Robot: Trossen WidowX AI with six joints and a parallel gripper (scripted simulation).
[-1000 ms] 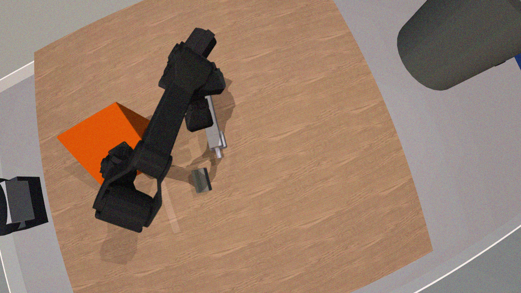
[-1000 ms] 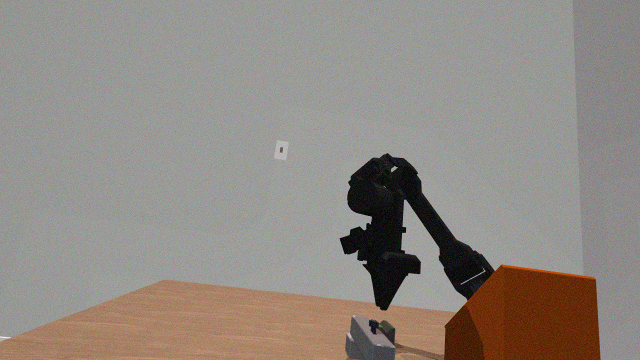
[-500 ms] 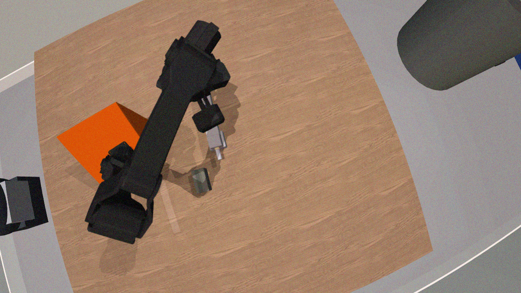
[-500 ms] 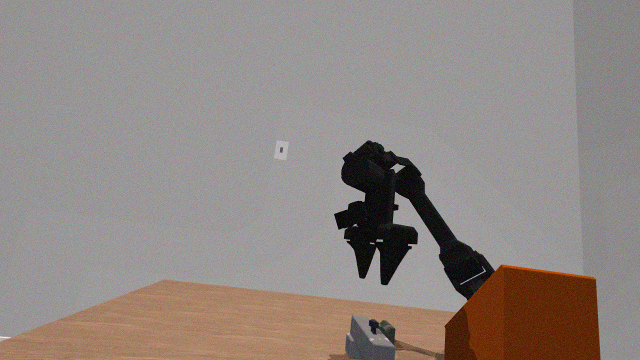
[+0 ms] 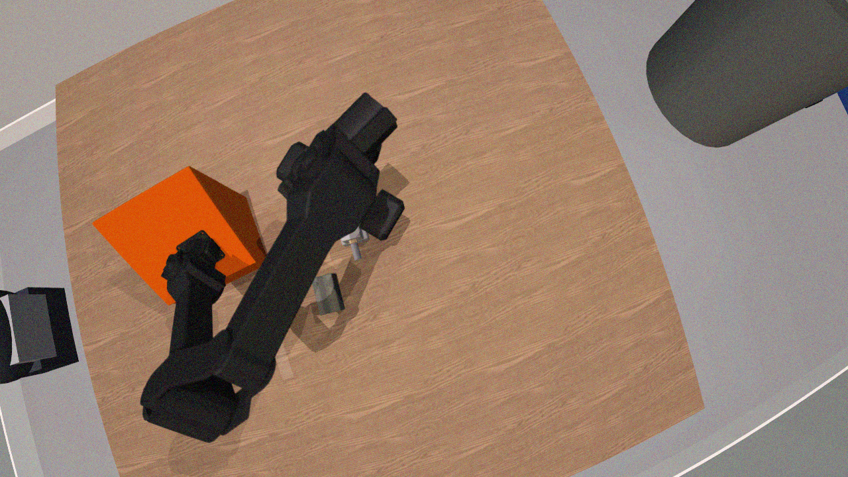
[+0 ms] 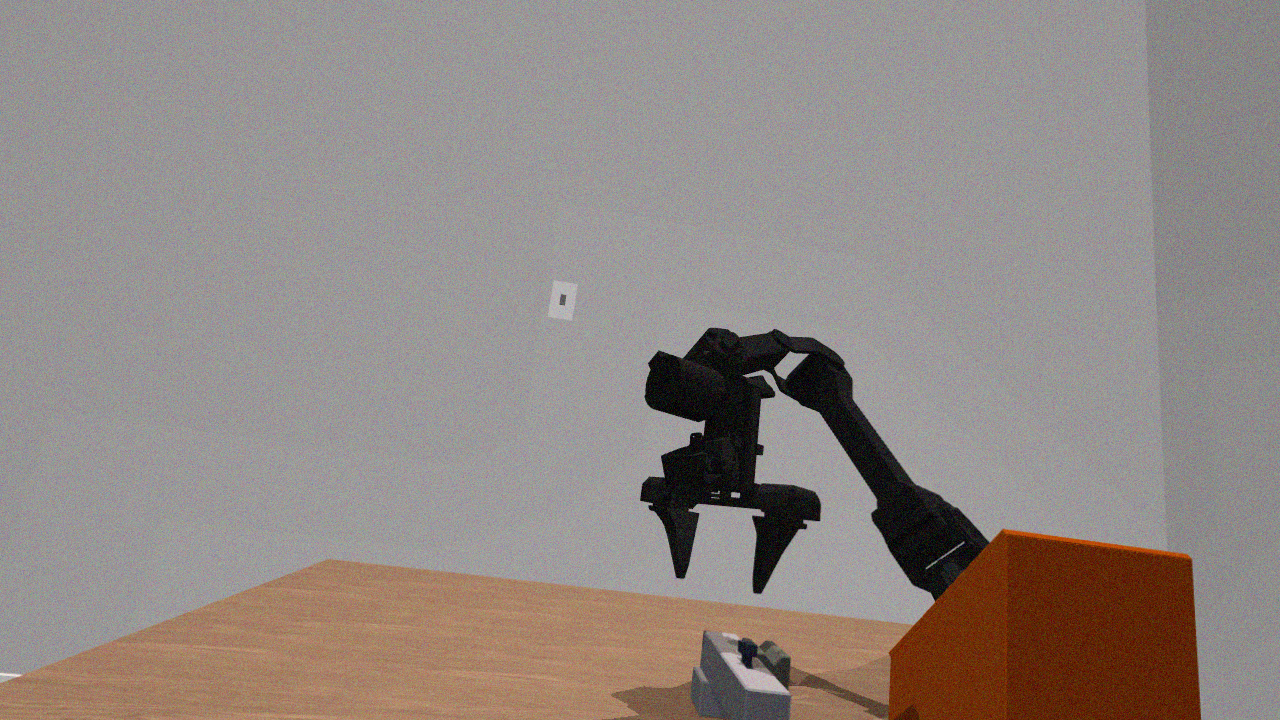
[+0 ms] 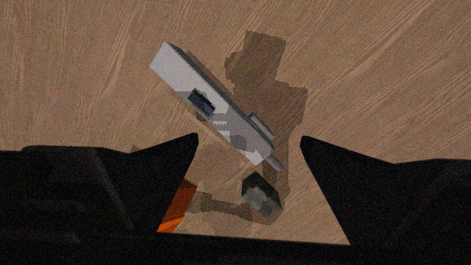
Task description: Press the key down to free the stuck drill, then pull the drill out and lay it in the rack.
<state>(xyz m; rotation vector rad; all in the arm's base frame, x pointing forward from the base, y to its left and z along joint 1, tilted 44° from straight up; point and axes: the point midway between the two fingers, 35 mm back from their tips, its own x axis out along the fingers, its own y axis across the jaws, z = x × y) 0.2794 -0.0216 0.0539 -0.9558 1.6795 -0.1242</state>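
The drill lies 7 cm below my gripper tip, 2 cm to the right of it and 2 cm behind it. The rest, counted from my gripper tip: dark rack 12 cm behind, 11 cm to the right, 10 cm below; dark key 7 cm below, 6 cm to the left, 1 cm behind; grey block 8 cm below, 4 cm to the left, 1 cm behind.
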